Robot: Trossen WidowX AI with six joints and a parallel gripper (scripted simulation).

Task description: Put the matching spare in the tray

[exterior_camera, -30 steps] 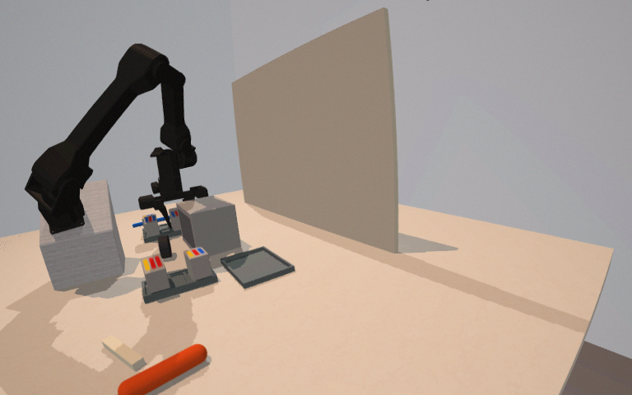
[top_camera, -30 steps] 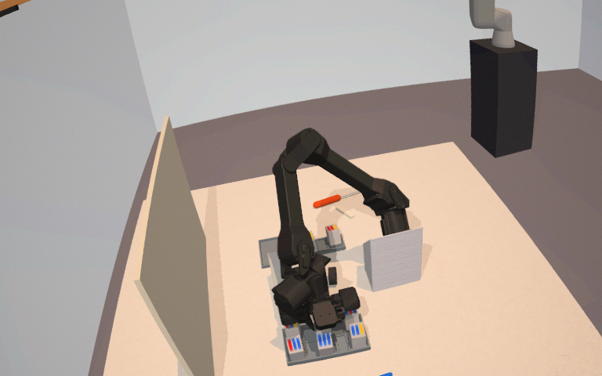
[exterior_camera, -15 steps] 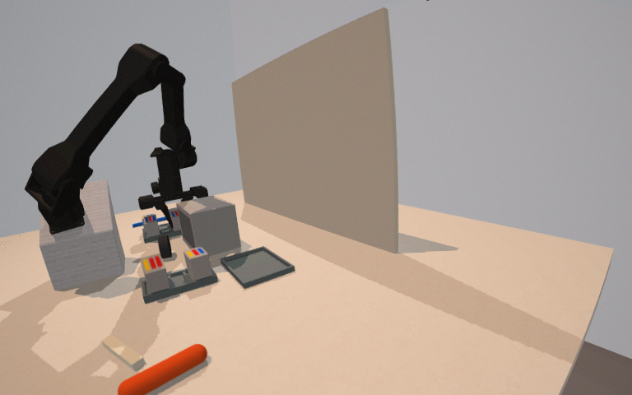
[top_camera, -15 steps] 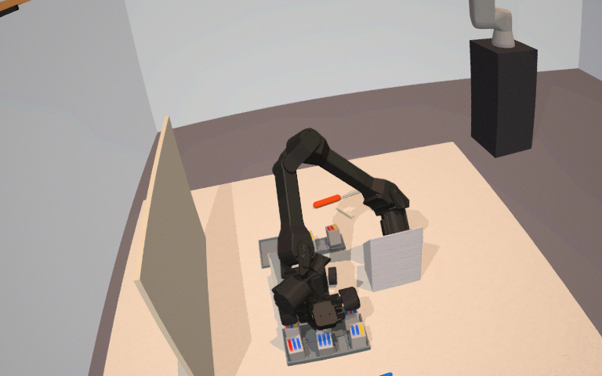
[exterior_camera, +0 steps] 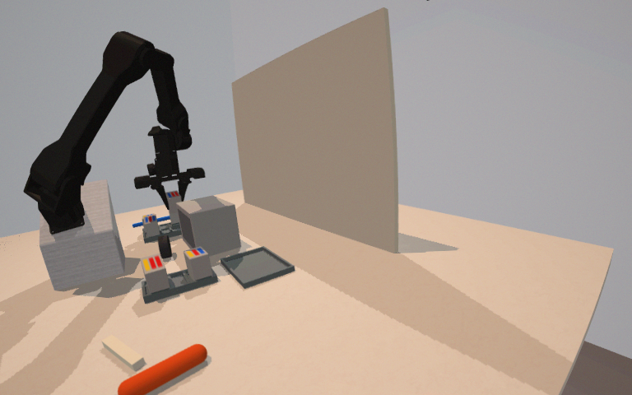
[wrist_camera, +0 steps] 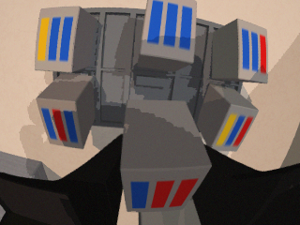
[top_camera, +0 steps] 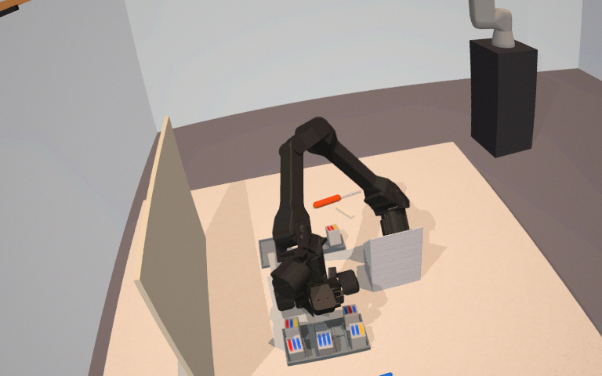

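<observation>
Now: the dark grey tray 36 cm to the right of my gripper tip, 7 cm below it and 6 cm ahead of it. From my gripper tip the other things lie so: grey spare block (3 cm above); then blue rod (20 cm to the left, 7 cm below, 5 cm behind); then grey mounted unit (15 cm to the right, 4 cm ahead, 2 cm below).
</observation>
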